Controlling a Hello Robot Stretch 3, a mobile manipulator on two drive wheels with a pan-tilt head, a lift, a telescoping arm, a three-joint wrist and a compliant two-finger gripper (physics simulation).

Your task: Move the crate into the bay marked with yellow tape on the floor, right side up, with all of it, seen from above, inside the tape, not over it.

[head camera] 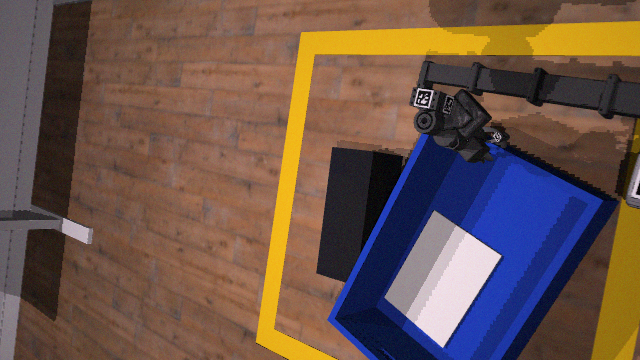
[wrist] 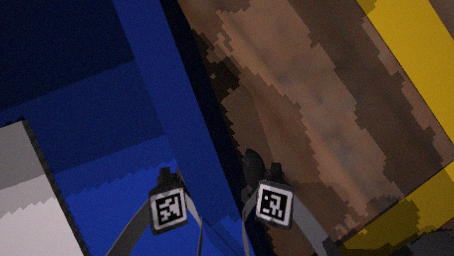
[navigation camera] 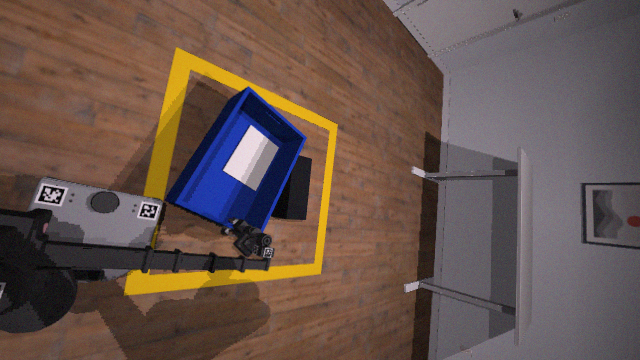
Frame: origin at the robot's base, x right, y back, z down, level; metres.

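Seen in the pictures: robot's base, origin of its link: (navigation camera: 104,201).
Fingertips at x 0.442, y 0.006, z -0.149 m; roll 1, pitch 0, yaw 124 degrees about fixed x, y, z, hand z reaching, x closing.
Observation:
Offsets run from my fingertips to a thing's top centre. Level surfaces: height alone.
The blue crate {dx +0.021, dy -0.294, dz -0.072 m} (head camera: 530,215) (navigation camera: 210,180) (wrist: 170,90) is right side up, turned at an angle to the yellow tape (head camera: 295,125) (navigation camera: 326,200) (wrist: 425,50). A white rectangular piece {dx +0.101, dy -0.367, dz +0.120 m} (head camera: 460,280) (navigation camera: 252,155) (wrist: 30,220) lies in it. In the navigation view most of the crate shows within the tape outline; its upper corner meets the inner part of the upper tape strip. Its height off the floor is unclear. My gripper (head camera: 489,146) (navigation camera: 230,226) (wrist: 220,169) is shut on the crate's near end wall, one finger inside and one outside.
A black box {dx +0.355, dy -0.265, dz -0.012 m} (head camera: 342,215) (navigation camera: 300,190) stands inside the tape, partly hidden by the crate's long side. My grey base (navigation camera: 115,225) is by the tape's left strip. A table {dz -0.801 m} (navigation camera: 523,250) with pale-footed legs stands by the wall beyond the bay.

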